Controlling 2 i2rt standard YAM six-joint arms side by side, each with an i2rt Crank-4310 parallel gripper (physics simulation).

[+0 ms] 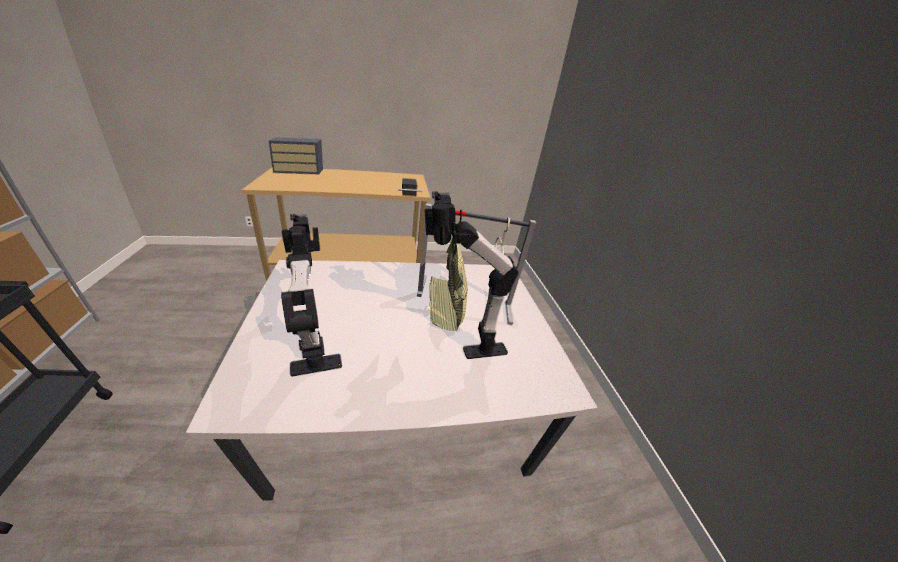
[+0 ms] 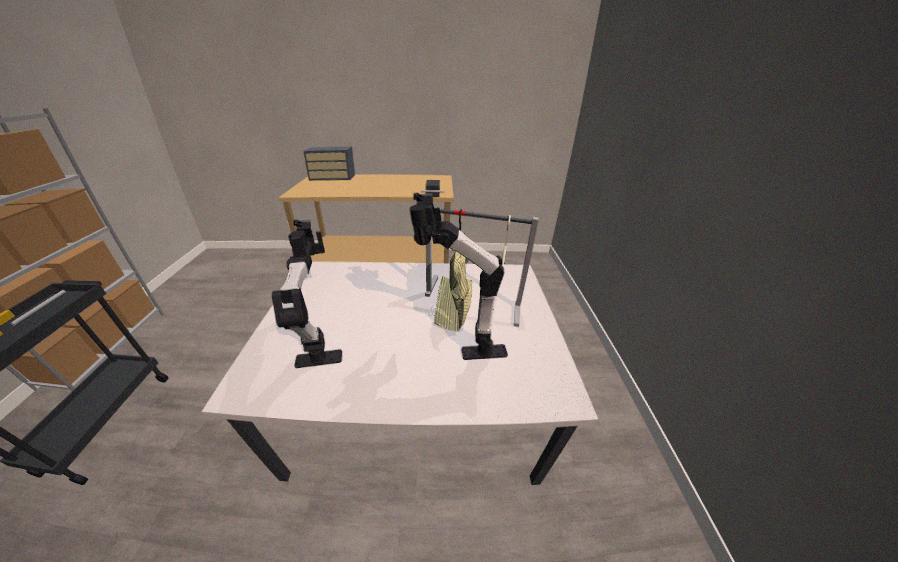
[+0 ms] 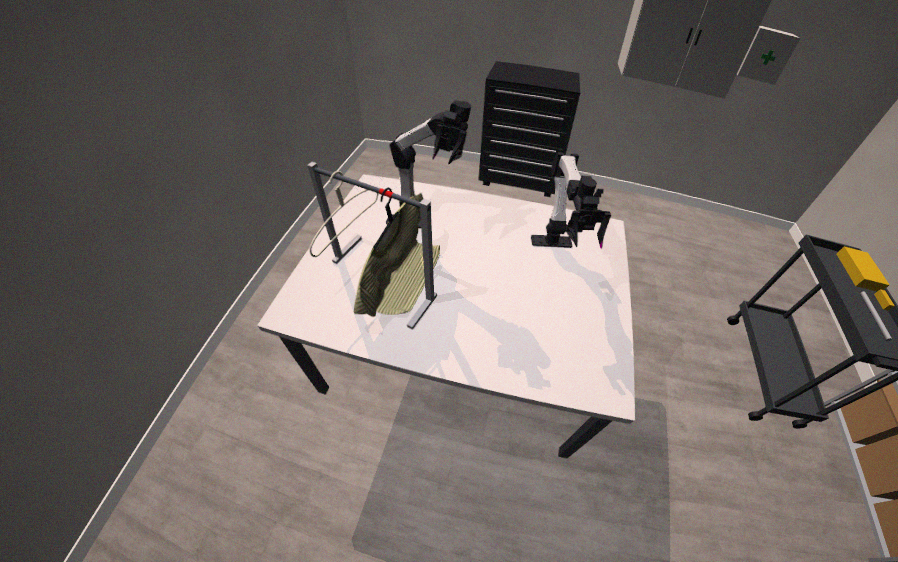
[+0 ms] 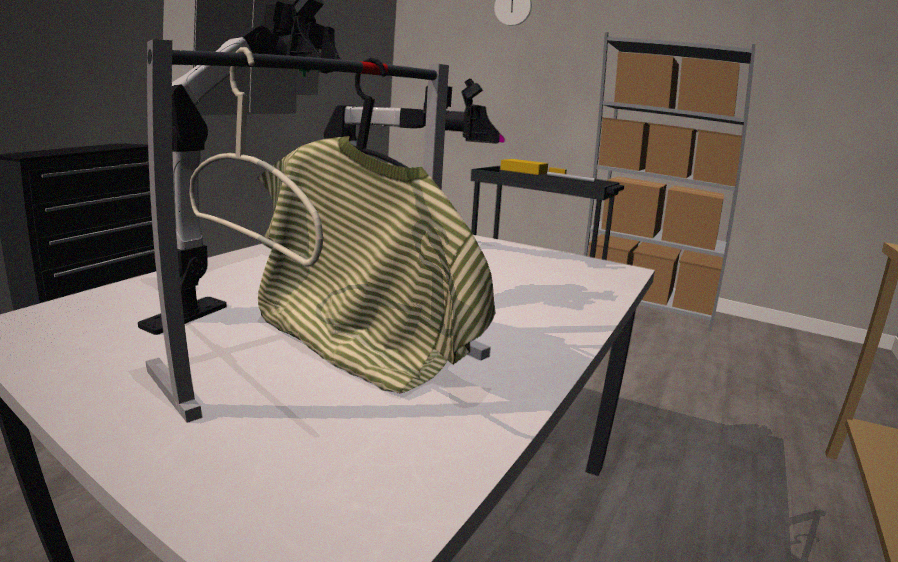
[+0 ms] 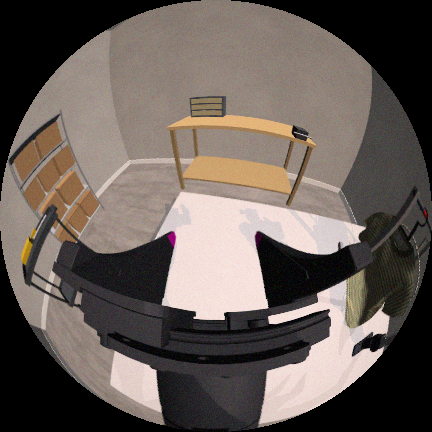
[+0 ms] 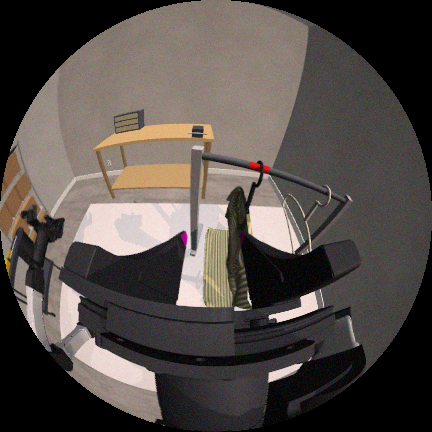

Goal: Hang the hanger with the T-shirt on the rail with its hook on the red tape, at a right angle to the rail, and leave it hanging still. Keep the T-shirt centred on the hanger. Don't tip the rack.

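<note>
A black hanger (image 4: pixel 363 122) (image 6: pixel 254 186) hangs with its hook over the rail (image 4: pixel 284 62) (image 6: pixel 295 180) at the red tape (image 4: pixel 374 67) (image 6: pixel 259 167). It carries the green-striped T-shirt (image 4: pixel 370 251) (image 3: pixel 390 265) (image 6: pixel 237 250), which hangs roughly across the rail; its lower part reaches the table. The rack (image 4: pixel 165 231) (image 3: pixel 427 251) stands upright. My right gripper (image 6: pixel 212 232) (image 3: pixel 445 159) is open and empty, set back from and above the shirt on the arms' side. My left gripper (image 5: pixel 214 233) (image 3: pixel 587 245) is open and empty, far to the left of the rack.
A cream hanger (image 4: pixel 239 125) (image 3: pixel 343 224) hangs on the same rail beside the shirt, near the rack's right post. The white table (image 1: pixel 370 397) bears both arm bases. A wooden bench (image 1: pixel 344 182) stands beyond the table, and a black cart (image 3: pixel 774 351) stands off the left side.
</note>
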